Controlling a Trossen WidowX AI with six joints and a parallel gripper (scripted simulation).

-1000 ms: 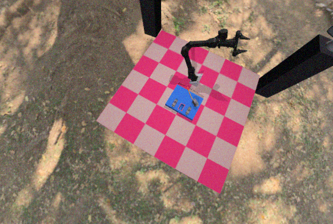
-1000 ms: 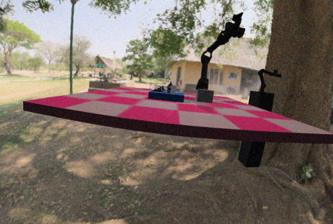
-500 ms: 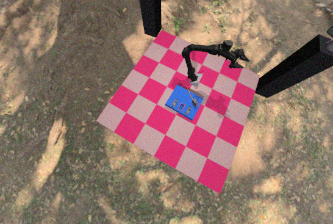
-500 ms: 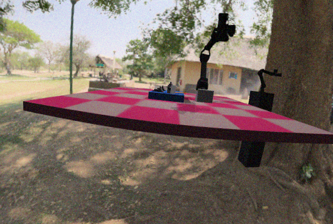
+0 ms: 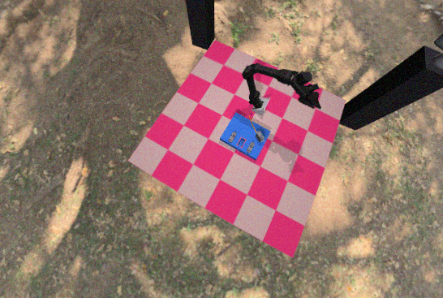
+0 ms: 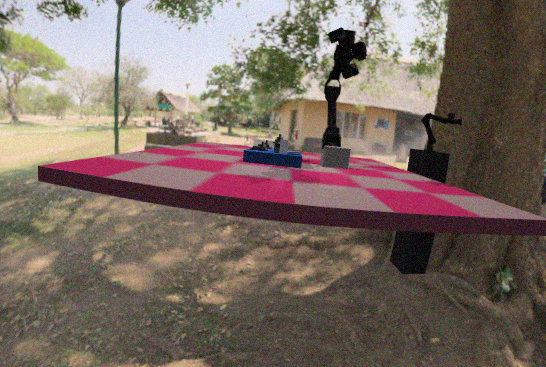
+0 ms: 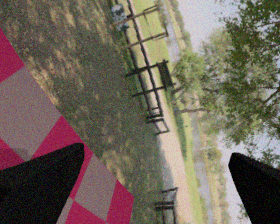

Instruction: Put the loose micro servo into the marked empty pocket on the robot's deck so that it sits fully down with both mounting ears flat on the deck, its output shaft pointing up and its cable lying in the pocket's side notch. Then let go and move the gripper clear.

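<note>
The blue robot deck lies 410 mm below my gripper tip, 300 mm to the right of it and 130 mm ahead of it.
</note>
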